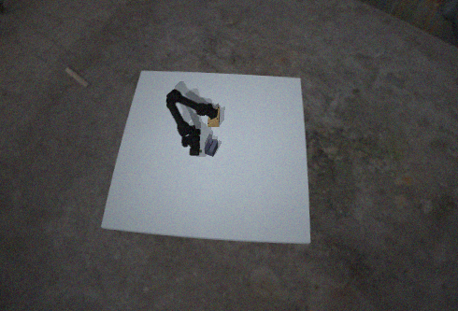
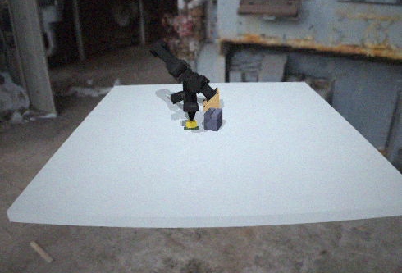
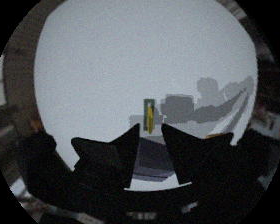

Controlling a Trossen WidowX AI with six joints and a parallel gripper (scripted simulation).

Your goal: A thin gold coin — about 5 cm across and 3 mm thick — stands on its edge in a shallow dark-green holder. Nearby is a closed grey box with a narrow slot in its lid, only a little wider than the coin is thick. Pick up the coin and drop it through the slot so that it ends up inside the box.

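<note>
My gripper tip is now 2 cm above the coin.
</note>
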